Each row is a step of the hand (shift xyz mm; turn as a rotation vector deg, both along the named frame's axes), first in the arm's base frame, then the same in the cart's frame.
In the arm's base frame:
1: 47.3 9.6 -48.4 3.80 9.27 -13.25
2: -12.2 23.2 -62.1 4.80 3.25 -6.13
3: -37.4 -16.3 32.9 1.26 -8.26 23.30
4: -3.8 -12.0 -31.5 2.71 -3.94 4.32
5: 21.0 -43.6 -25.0 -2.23 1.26 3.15
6: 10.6 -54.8 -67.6 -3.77 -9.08 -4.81
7: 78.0 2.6 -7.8 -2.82 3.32 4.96
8: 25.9 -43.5 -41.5 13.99 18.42 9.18
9: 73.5 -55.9 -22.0 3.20 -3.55 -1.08
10: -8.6 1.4 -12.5 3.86 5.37 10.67
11: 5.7 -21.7 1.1 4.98 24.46 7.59
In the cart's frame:
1: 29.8 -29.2 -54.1 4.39 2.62 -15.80
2: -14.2 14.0 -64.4 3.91 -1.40 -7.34
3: -29.7 15.2 40.4 2.93 -2.96 24.40
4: -18.0 -13.0 -25.6 1.24 -3.90 4.98
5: -13.3 -51.3 -12.6 -0.25 2.88 2.85
6: -39.2 -61.8 -48.2 -9.18 -5.81 -1.32
7: 61.7 -45.3 -17.2 0.87 5.19 3.99
8: -13.8 -57.1 -28.8 23.54 7.95 1.39
9: 22.9 -91.3 -12.1 0.37 -4.88 -0.30
10: -9.5 3.9 -11.2 8.86 3.92 7.98
11: -6.7 -20.2 7.0 19.13 17.72 -0.92

